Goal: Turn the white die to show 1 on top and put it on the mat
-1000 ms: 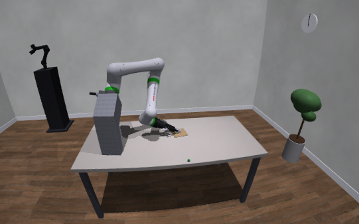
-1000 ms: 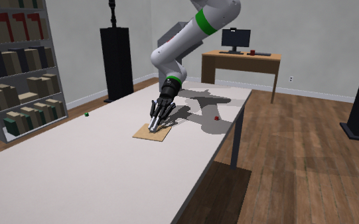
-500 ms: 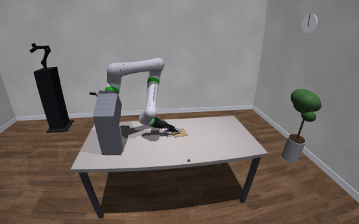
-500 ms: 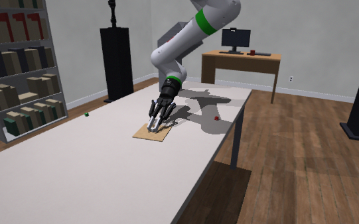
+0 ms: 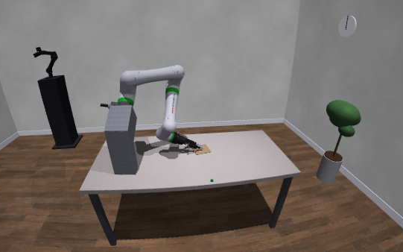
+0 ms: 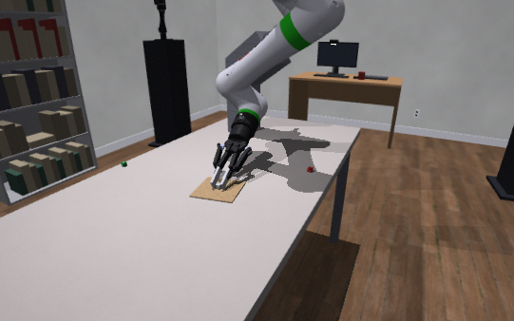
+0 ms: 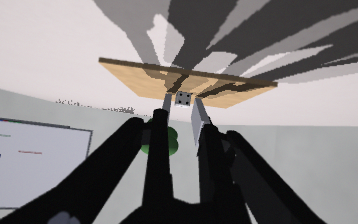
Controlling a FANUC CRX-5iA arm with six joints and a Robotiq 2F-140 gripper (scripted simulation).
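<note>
My gripper is now 2 cm short of the white die and 2 cm above it. From my hand the other things lie so: red die (24 cm to the left, 23 cm behind, 3 cm below); then tan mat (3 cm below, 2 cm ahead); then green die (44 cm to the right, 3 cm below).
</note>
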